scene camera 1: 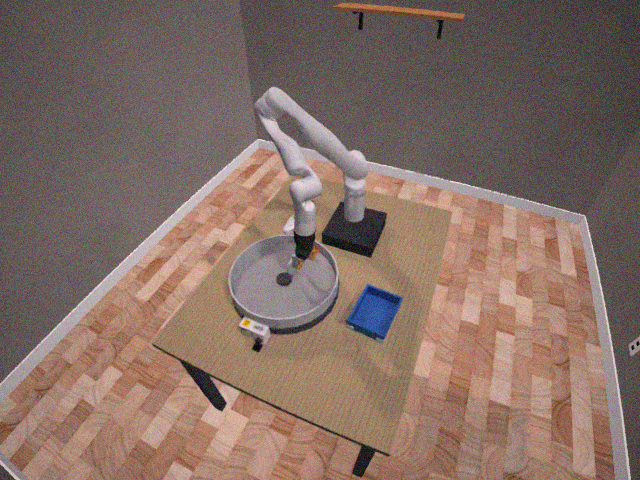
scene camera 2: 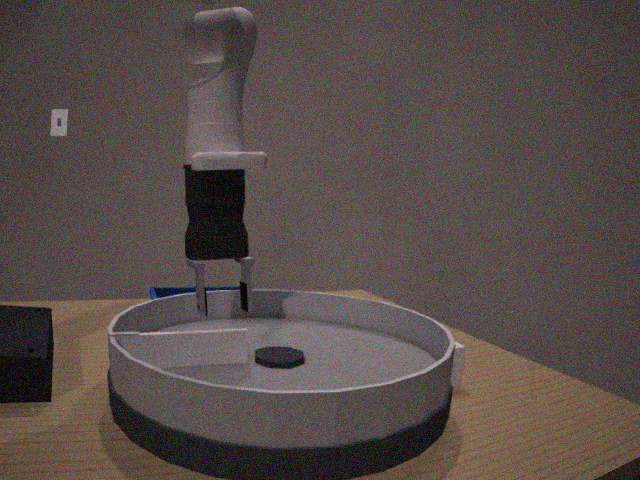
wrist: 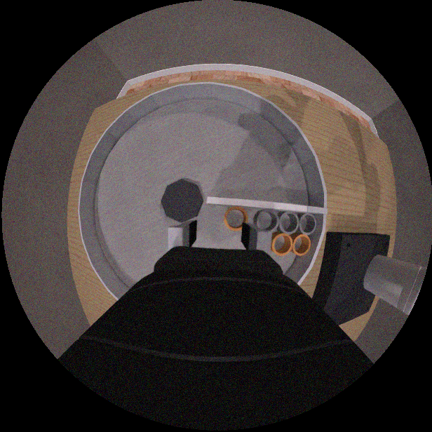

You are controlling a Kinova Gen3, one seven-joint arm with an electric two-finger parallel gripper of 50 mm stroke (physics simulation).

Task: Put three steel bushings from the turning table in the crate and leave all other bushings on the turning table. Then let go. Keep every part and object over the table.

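Seen in the pictures: gripper, fingertip midpoint: [scene camera 1: 298, 262] [scene camera 2: 224, 312]; arm's base, link origin: [scene camera 1: 354, 215].
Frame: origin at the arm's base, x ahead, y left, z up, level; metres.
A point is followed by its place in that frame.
Note:
Three grey steel bushings, the first [wrist: 275, 220], second [wrist: 288, 232] and third [wrist: 315, 223], stand in a row along the divider [wrist: 265, 204] [scene camera 2: 201, 348] {x 0.352, y -0.126, z 0.006 m} on the turning table [scene camera 1: 258, 297] {x 0.569, y -0.168, z -0.018 m} [scene camera 2: 284, 413] {x 0.383, y -0.320, z 0.005 m} [wrist: 140, 150]. An orange bushing [wrist: 226, 218] stands at the row's hub end. Two more orange bushings, one [wrist: 273, 244] and another [wrist: 309, 245], stand beside the row. My gripper [scene camera 1: 295, 263] {x 0.391, y -0.087, z 0.038 m} [scene camera 2: 223, 311] {x 0.391, y -0.087, z 0.038 m} [wrist: 218, 230] is open and empty, inside the rim, hubward of the steel row. In scene camera 2 the divider hides the bushings. The blue crate [scene camera 1: 376, 311] {x 0.415, y 0.251, z -0.066 m} is empty.
A dark hub [scene camera 1: 283, 279] {x 0.458, y -0.120, z -0.010 m} [scene camera 2: 279, 356] {x 0.449, y -0.129, z -0.010 m} [wrist: 182, 200] stands at the turning table's centre. The black robot base [scene camera 1: 354, 227] {x 0.071, y 0.029, z -0.005 m} [scene camera 2: 25, 356] {x 0.135, y -0.090, z -0.010 m} [wrist: 350, 275] is near its rim. A white box [scene camera 1: 254, 329] {x 0.695, y -0.106, z -0.013 m} with a yellow mark stands at the rim's front.

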